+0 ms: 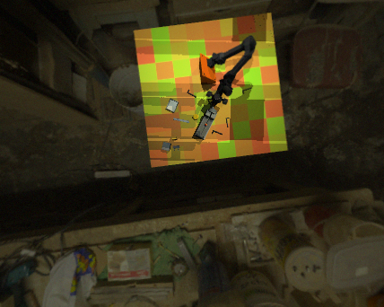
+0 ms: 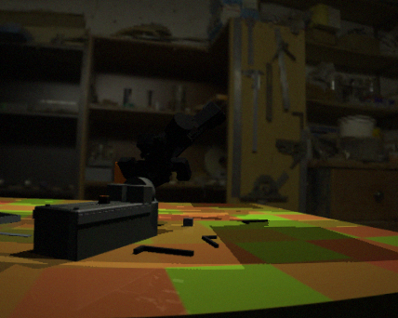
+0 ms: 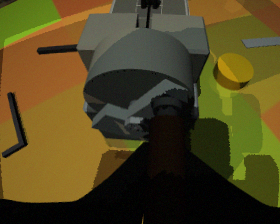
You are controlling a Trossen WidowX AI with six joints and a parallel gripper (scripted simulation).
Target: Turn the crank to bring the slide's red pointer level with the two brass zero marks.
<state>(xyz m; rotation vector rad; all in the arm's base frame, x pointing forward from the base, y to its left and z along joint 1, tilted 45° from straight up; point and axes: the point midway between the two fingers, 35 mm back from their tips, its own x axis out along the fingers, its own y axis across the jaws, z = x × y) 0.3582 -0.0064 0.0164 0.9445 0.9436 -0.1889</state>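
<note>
Right now my gripper tip is 15 cm short of the red pointer, 8 cm to the left of it and 1 cm above it. From my gripper tip the other things lie so: yellow disc: 16 cm to the right, 8 cm below, 6 cm ahead; brown crank handle: 3 cm above, 1 cm to the left, 1 cm behind; small cube: 13 cm to the left, 8 cm below, 8 cm behind.
</note>
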